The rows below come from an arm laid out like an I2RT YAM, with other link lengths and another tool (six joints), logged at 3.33 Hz.
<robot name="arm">
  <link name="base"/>
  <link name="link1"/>
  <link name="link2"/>
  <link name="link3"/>
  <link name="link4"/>
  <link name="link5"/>
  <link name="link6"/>
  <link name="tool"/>
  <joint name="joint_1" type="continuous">
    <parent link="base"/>
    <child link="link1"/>
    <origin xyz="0 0 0.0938" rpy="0 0 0"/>
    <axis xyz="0 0 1"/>
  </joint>
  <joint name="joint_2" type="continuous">
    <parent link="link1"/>
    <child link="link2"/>
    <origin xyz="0.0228 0.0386 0.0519" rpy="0 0 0"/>
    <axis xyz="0 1 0"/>
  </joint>
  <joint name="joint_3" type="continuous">
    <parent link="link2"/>
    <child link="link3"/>
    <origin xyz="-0.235 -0.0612 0" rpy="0 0 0"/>
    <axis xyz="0 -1 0"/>
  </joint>
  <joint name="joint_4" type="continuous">
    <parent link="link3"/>
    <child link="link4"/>
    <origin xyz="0.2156 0.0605 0.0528" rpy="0 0 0"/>
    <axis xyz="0 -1 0"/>
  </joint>
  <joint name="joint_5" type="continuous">
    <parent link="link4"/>
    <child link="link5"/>
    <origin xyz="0.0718 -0.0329 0.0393" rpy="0 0 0"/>
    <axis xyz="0 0 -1"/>
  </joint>
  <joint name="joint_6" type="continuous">
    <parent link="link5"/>
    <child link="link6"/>
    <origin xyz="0.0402 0 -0.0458" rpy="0 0 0"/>
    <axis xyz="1 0 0"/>
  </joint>
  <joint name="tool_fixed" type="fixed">
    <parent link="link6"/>
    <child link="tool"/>
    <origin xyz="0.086 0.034 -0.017" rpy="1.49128 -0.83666 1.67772"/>
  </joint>
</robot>
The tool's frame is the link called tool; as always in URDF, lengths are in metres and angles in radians. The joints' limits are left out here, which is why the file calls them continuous.
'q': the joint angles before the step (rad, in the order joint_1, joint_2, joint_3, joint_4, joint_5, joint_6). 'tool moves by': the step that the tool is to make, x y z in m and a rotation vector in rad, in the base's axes. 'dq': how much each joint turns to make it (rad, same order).
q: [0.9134, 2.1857, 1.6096, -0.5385, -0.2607, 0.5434]
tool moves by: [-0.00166, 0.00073, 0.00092, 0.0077, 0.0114, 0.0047]
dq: [0.0004, 0.0000, 0.0000, -0.0003, -0.0142, 0.0023]
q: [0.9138, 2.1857, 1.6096, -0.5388, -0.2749, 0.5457]
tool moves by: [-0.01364, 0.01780, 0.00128, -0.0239, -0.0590, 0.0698]
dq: [0.0603, 0.0343, 0.0783, -0.0379, 0.0512, -0.0371]
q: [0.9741, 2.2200, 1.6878, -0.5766, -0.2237, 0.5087]
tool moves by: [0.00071, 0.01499, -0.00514, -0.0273, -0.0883, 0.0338]
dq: [0.0366, 0.0522, 0.0804, -0.0098, 0.0804, -0.0385]
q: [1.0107, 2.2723, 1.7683, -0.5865, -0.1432, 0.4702]
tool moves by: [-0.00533, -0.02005, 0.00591, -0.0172, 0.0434, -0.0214]
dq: [-0.0198, -0.0741, -0.0900, -0.0198, -0.0237, 0.0137]
